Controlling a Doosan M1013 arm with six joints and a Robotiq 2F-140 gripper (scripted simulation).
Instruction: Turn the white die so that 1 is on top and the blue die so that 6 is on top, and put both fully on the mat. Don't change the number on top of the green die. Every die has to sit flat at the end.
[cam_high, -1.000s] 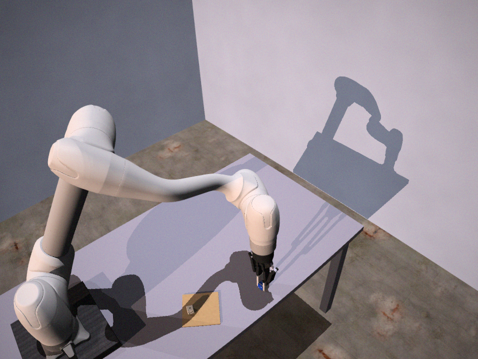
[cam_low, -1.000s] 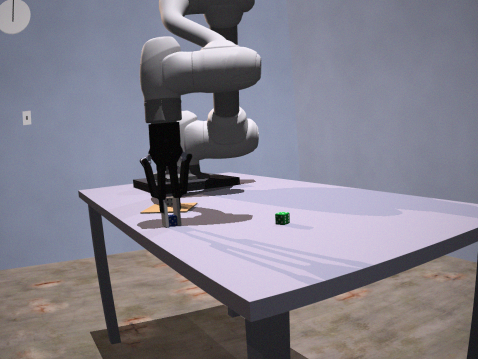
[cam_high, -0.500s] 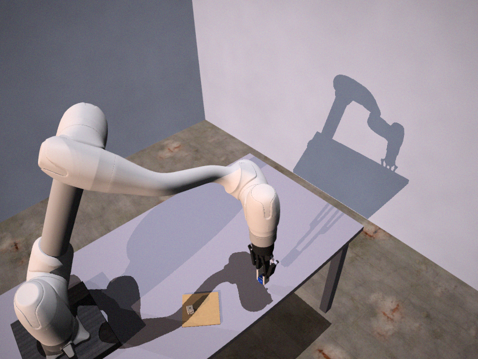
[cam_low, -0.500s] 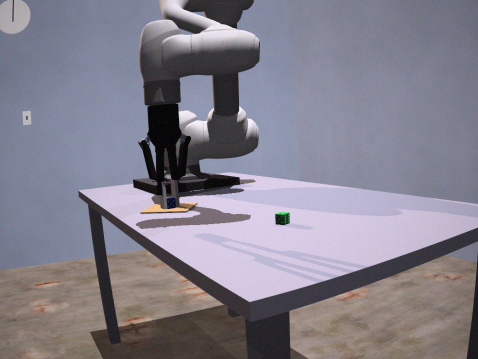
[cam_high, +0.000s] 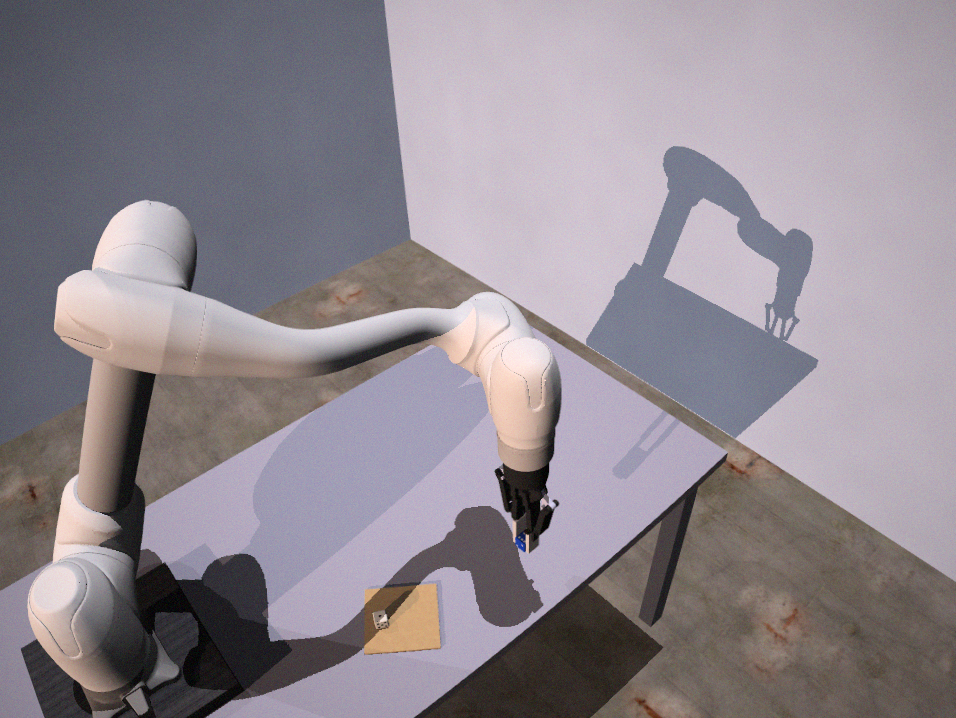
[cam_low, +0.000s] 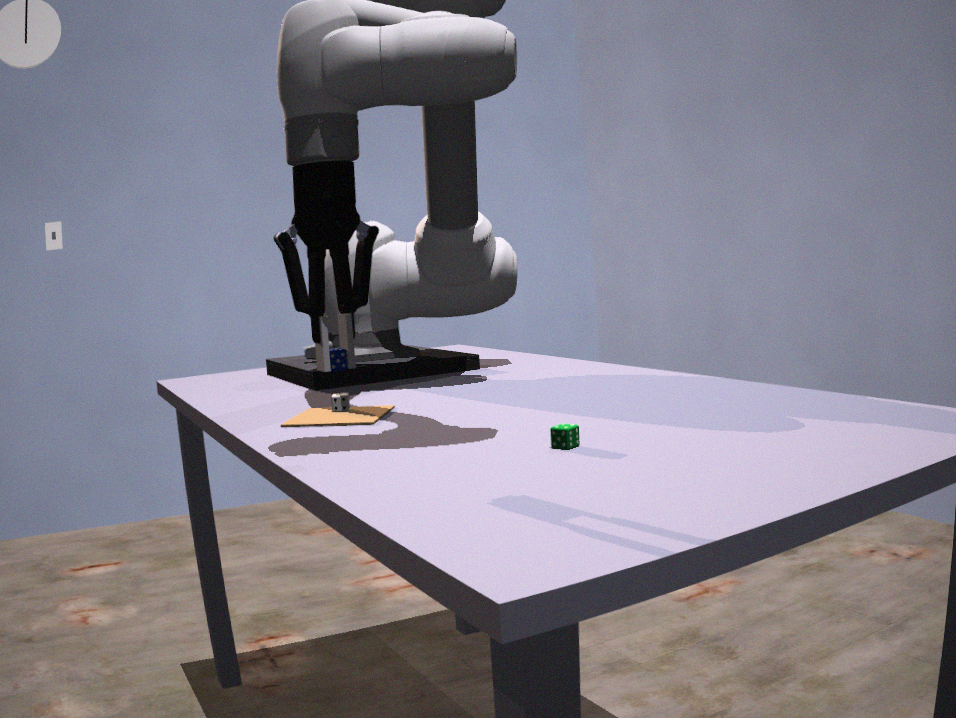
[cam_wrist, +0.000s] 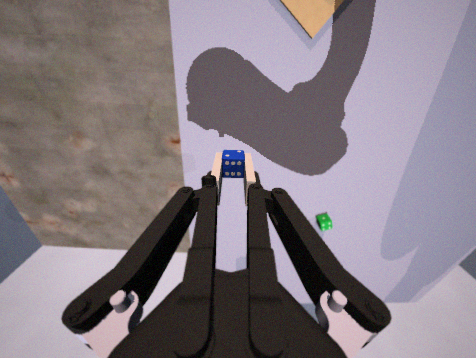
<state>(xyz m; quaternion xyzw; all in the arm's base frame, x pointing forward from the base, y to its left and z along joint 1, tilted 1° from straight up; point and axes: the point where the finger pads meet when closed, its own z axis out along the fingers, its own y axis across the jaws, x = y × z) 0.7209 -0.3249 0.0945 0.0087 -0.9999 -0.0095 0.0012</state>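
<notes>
Right now my hand is 240 mm past the tan mat, 90 mm to the right of it and 130 mm above it. Round my hand: green die 170 mm ahead, 210 mm to the left, 120 mm below; white die 280 mm behind, 100 mm to the left, 120 mm below; blue die 20 mm below.
</notes>
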